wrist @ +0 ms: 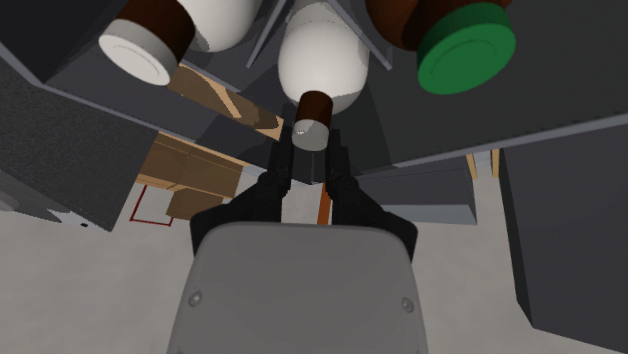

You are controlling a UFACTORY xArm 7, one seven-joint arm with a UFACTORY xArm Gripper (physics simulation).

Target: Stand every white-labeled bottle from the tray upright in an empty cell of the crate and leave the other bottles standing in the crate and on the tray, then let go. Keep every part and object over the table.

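Frame: origin at the arm's base, x ahead, y right, z down, level; metres.
Seen in the pictures: gripper, fingertip midpoint: (310,140).
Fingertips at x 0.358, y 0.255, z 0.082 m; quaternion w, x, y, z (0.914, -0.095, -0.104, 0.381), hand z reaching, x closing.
Note:
A point is followed by its place in that frame.
My gripper (310,140) @[z 0.082, x 0.358, y 0.255 m] is shut on a bottle (322,62) @[z 0.117, x 0.388, y 0.227 m] with a white body, a dark brown neck and a pale cap. The cap is between the fingertips; the bottle's lower end is cut off by the top edge. The grey crate (550,133) @[z 0.061, x 0.476, y 0.268 m] shows around it, with thin divider walls on both sides of the held bottle. At the upper left is another white-labeled bottle (217,22) @[z 0.113, x 0.359, y 0.171 m] with a white cap. At the upper right is a brown bottle (460,55) @[z 0.073, x 0.454, y 0.227 m] with a green cap. Their bases are out of view. I cannot tell whether the held bottle touches the crate floor.
A wooden strip (235,105) shows left of the held bottle. Brown boxes (190,165) are lower left, near a dark grey surface (65,135) @[z 0.075, x 0.098, y 0.086 m] and a red outline (151,222) on the floor. A large dark block (575,225) is at the right. An orange strip (324,205) shows between the gripper's linkages.

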